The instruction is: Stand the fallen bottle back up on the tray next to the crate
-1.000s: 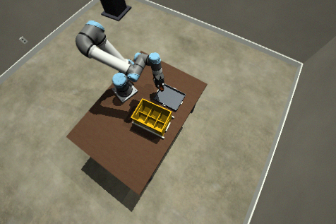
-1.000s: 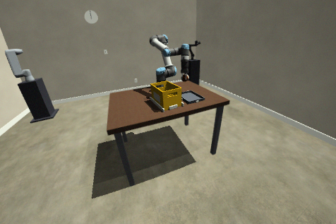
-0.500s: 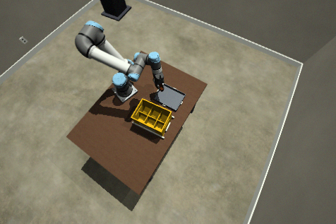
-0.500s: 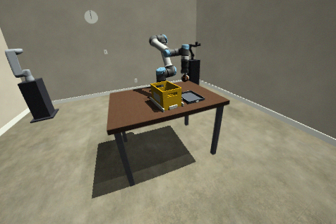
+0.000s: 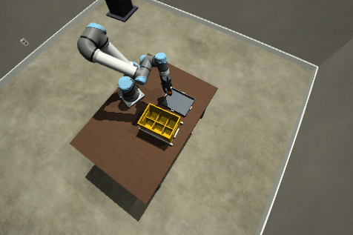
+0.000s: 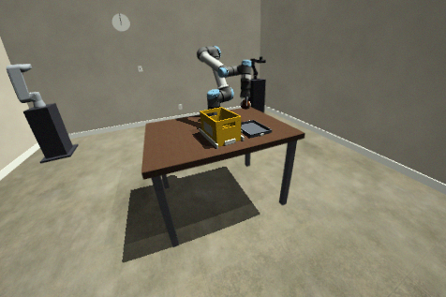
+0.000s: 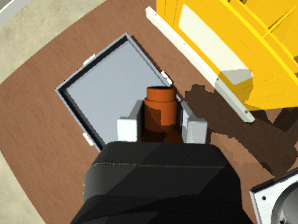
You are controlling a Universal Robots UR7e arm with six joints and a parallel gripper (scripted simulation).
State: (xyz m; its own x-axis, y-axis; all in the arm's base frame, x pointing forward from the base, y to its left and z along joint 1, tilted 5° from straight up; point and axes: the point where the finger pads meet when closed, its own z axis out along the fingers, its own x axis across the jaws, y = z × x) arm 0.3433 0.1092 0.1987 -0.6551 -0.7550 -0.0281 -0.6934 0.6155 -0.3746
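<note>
The brown bottle is 4 cm behind my hand, 3 cm to the left of it and 2 cm below it. From my hand the other things lie so: yellow crate (4 cm ahead, 23 cm to the right, 12 cm below); then tray (6 cm ahead, 4 cm to the left, 19 cm below).
</note>
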